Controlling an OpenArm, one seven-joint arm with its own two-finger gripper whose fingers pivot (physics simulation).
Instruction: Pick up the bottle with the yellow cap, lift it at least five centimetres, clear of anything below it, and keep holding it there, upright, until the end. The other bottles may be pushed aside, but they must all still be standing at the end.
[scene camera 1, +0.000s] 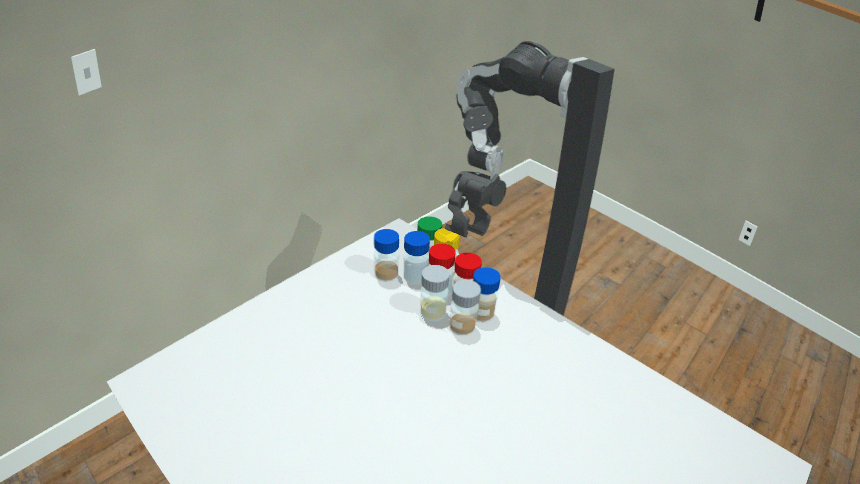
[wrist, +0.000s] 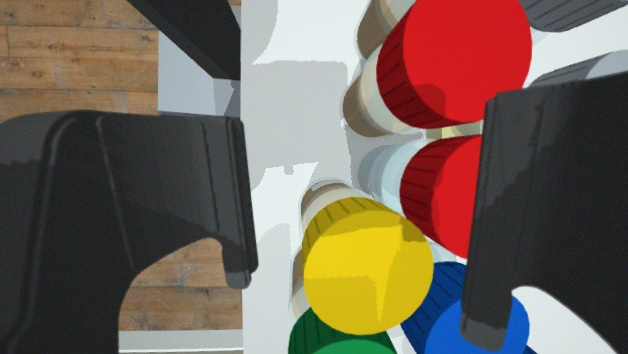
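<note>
The yellow-capped bottle (scene camera 1: 446, 238) (wrist: 367, 270) stands upright in the back part of the cluster, close to the table's right-hand edge. Its cap shows in both views, and its body is mostly hidden in the scene view. My gripper (scene camera 1: 468, 232) (wrist: 343, 206) is partly open, pointing down above the cap's level. In the wrist view the yellow cap lies below, between the two fingers and apart from both. The left finger hangs over the table's edge. The right finger overlaps a red cap (wrist: 442, 195) and a blue cap (wrist: 445, 330) in that view.
A green-capped bottle (scene camera 1: 429, 226) (wrist: 355, 347) stands behind the yellow one. Two red-capped bottles (scene camera 1: 441, 255) (scene camera 1: 468, 264), blue-capped ones (scene camera 1: 386, 240) (scene camera 1: 416, 242) (scene camera 1: 486, 280) and two grey-capped ones (scene camera 1: 435, 278) (scene camera 1: 466, 293) stand around on the white table (scene camera 1: 361, 373). The dark post (scene camera 1: 574, 180) stands beside it.
</note>
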